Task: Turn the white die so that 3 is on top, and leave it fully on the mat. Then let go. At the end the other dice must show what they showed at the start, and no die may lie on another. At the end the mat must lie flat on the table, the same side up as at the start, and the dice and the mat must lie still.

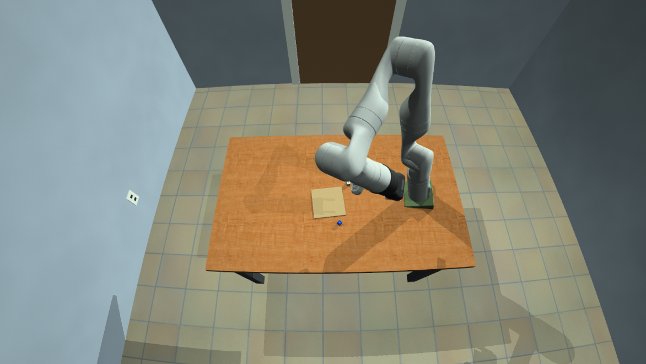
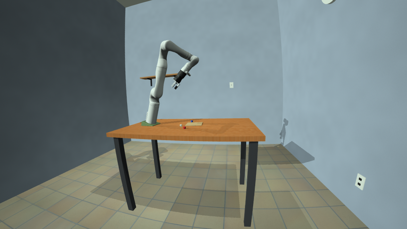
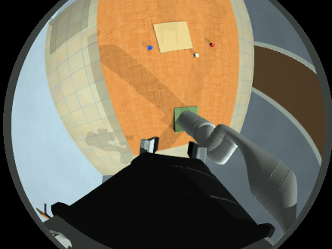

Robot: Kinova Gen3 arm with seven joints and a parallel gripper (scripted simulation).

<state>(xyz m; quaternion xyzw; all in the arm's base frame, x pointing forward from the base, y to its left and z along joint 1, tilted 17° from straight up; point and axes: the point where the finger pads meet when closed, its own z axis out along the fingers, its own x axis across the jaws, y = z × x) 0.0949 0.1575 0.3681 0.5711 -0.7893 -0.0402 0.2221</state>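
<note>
Right now my hand is 340 mm above the red die, 290 mm to the left of it and 180 mm short of it. From my hand the other things lie so: blue die (340 mm below, 160 mm ahead, 10 mm to the right); then tan mat (350 mm below, 210 mm ahead, 110 mm to the right); then white die (340 mm below, 200 mm to the right, 120 mm ahead).
</note>
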